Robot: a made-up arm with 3 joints. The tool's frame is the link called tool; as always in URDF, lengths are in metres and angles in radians. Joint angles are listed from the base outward.
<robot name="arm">
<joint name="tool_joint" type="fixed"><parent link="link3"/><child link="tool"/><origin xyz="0.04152 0.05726 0.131" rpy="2.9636 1.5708 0"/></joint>
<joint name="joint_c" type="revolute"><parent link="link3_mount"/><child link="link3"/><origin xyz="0.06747 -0.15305 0.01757" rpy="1.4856 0 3.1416"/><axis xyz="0 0 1"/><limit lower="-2.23" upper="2.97"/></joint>
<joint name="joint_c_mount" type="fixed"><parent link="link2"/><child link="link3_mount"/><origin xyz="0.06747 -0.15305 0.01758"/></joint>
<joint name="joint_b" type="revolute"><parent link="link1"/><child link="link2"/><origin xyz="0.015 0.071 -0.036" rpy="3.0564 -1.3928 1.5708"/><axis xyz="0 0 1"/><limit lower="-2.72" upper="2.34"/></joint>
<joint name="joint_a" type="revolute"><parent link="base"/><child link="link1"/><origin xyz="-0.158 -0.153 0.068" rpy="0 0 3.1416"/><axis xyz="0 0 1"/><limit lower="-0.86" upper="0.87"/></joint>
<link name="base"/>
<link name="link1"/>
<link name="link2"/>
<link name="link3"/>
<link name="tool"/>
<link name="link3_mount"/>
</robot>
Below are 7 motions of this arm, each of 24 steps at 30 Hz.
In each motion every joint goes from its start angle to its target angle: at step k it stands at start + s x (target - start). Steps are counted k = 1, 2, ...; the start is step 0. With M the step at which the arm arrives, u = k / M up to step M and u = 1 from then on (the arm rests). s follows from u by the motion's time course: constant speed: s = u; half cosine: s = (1 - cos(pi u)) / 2; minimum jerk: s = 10 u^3 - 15 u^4 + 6 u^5.
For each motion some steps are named. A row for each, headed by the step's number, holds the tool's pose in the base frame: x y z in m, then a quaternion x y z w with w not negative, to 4 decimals.
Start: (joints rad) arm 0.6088 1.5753 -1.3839
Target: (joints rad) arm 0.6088 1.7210 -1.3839
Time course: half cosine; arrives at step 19
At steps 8, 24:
8: -0.1748 -0.2988 0.1962 0.5612 -0.4856 0.5102 0.4346
24: -0.1886 -0.3051 0.1885 0.5467 -0.5178 0.5171 0.4070

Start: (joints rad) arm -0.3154 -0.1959 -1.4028
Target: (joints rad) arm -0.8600 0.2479 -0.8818
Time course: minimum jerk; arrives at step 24
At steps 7, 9, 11, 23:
7: -0.0516 -0.3216 0.0715 0.6165 -0.0667 -0.1842 0.7626
9: -0.0682 -0.3318 0.0789 0.5827 -0.1041 -0.2014 0.7804
11: -0.0896 -0.3420 0.0879 0.5383 -0.1465 -0.2251 0.7988
23: -0.1853 -0.3546 0.1246 0.3270 -0.2806 -0.3467 0.8332

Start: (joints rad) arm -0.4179 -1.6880 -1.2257
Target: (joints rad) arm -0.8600 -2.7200 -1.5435
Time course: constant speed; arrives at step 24
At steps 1, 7, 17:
1: -0.1671 -0.2230 -0.1526 0.5674 0.5768 -0.4226 0.4084
7: -0.2083 -0.1896 -0.1551 0.5756 0.6077 -0.4768 0.2683
17: -0.2609 -0.1226 -0.1353 0.5591 0.6382 -0.5287 0.0243

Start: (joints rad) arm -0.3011 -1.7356 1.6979
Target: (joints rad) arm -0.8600 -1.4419 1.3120
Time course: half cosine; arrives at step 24
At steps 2, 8, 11, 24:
2: -0.0603 -0.3178 -0.1890 -0.3760 0.4583 0.5660 0.5730
8: -0.0770 -0.3408 -0.1786 -0.3397 0.4970 0.4835 0.6355
11: -0.0941 -0.3572 -0.1699 -0.3071 0.5231 0.4135 0.6790
24: -0.1632 -0.3911 -0.1420 -0.1918 0.5741 0.1803 0.7753

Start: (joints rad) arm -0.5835 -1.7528 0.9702
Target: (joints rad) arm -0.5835 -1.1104 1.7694
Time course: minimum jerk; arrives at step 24
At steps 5, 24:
5: -0.1519 -0.3437 -0.1885 -0.0864 0.6323 0.2844 0.7154
24: -0.0466 -0.4113 -0.0551 -0.5290 0.4257 0.2746 0.6808

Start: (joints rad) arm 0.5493 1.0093 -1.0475
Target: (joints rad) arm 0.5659 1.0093 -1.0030
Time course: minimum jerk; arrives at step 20
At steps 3, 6, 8, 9, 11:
3: -0.0653 -0.2660 0.2041 0.5097 -0.3273 0.3683 0.7053
6: -0.0648 -0.2662 0.2041 0.5079 -0.3278 0.3681 0.7065
8: -0.0642 -0.2663 0.2040 0.5059 -0.3284 0.3679 0.7077
9: -0.0639 -0.2664 0.2039 0.5047 -0.3288 0.3677 0.7085
11: -0.0632 -0.2666 0.2039 0.5023 -0.3295 0.3675 0.7100

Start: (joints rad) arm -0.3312 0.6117 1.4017
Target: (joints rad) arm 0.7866 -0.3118 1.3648
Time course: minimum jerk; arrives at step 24
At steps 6, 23, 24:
6: -0.1630 -0.3726 0.2590 -0.6525 -0.0930 -0.2724 0.7010
23: 0.1324 -0.1561 0.1279 -0.6047 -0.1416 0.4049 0.6711
24: 0.1324 -0.1558 0.1278 -0.6046 -0.1417 0.4053 0.6709

